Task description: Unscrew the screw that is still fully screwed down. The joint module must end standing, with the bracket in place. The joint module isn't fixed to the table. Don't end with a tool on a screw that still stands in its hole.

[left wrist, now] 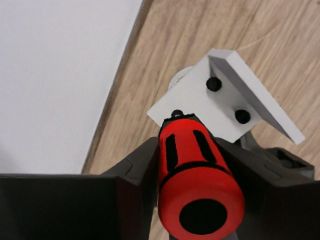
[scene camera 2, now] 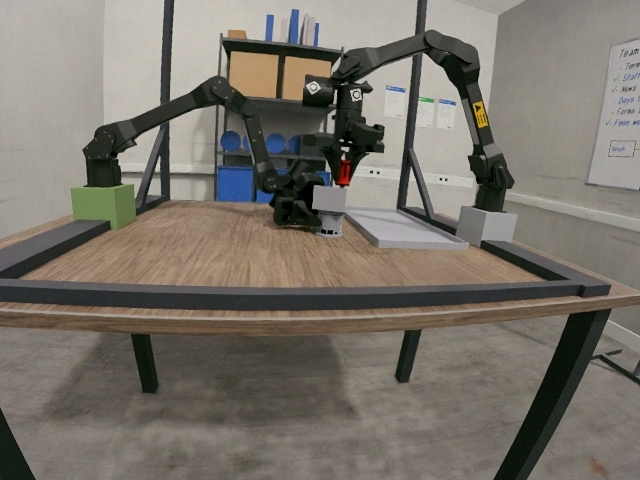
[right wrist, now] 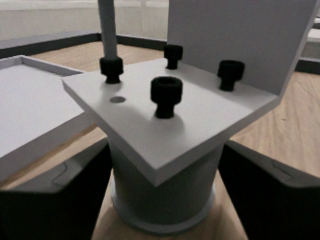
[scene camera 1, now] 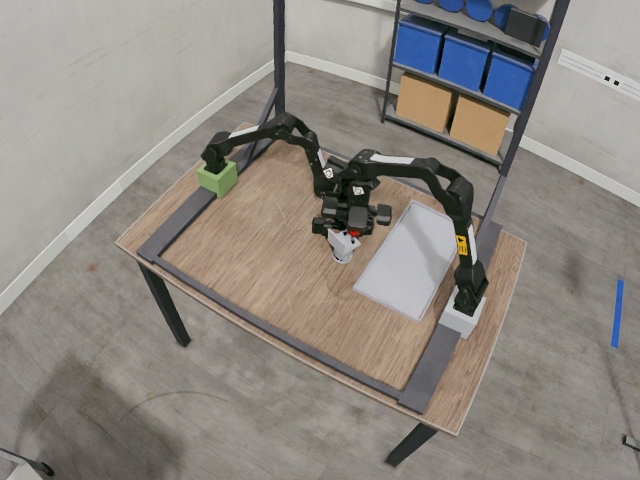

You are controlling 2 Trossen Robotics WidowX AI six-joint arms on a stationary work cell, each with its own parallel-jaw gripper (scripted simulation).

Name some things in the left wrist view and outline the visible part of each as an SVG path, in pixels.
My left gripper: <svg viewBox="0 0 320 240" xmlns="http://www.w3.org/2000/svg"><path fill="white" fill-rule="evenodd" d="M212 138L245 199L244 217L235 229L238 240L320 240L320 180L316 181L282 167L221 137ZM159 137L150 137L124 159L101 174L0 173L0 240L149 240L158 183Z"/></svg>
A shallow grey tray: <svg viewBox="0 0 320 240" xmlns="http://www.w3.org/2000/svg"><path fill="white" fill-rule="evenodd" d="M0 0L0 173L82 174L145 0Z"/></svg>
